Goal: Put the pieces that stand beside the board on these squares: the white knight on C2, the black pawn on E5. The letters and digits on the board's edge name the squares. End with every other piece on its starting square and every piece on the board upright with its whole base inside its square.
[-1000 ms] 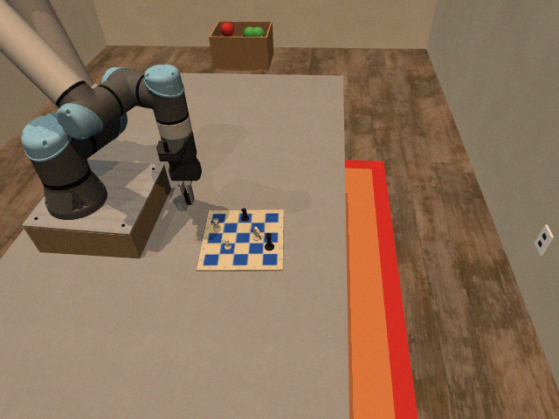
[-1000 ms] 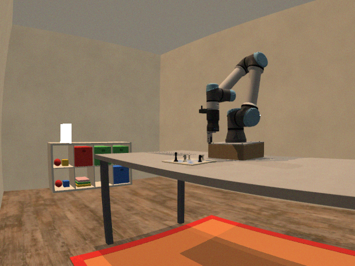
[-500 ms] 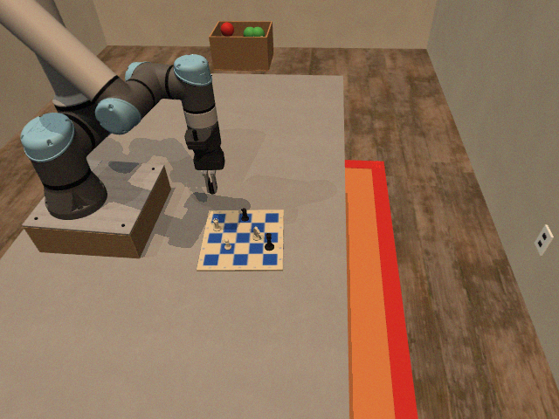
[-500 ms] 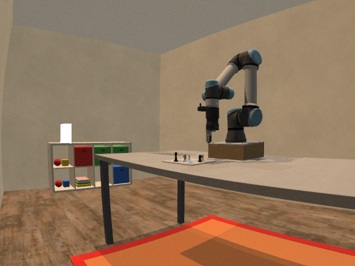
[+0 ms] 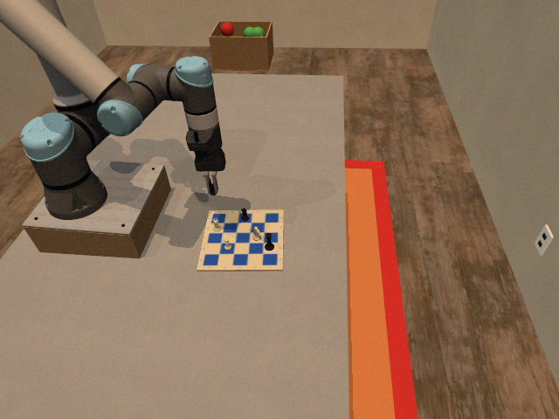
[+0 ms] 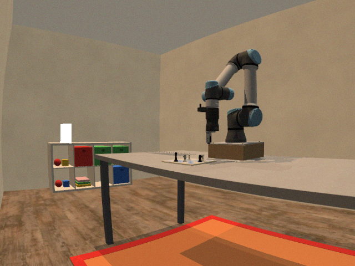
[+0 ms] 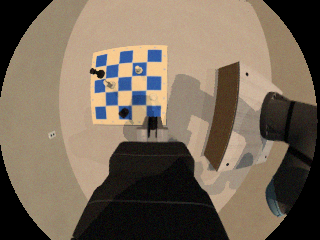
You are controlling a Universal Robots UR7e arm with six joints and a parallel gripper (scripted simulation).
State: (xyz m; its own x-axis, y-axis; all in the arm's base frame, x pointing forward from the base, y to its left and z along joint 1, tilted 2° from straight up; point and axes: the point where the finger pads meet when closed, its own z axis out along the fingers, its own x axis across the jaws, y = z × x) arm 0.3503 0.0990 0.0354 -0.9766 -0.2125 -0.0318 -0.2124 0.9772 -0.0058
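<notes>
Now: hand 120 mm above the chessboard, 90 mm short of it and 60 mm to the left of it. From my hand the other things lie so: white knight 130 mm ahead, 100 mm below, 50 mm to the right; black pawn 10 mm below; white pawn 110 mm below, 100 mm to the right, 60 mm ahead.
</notes>
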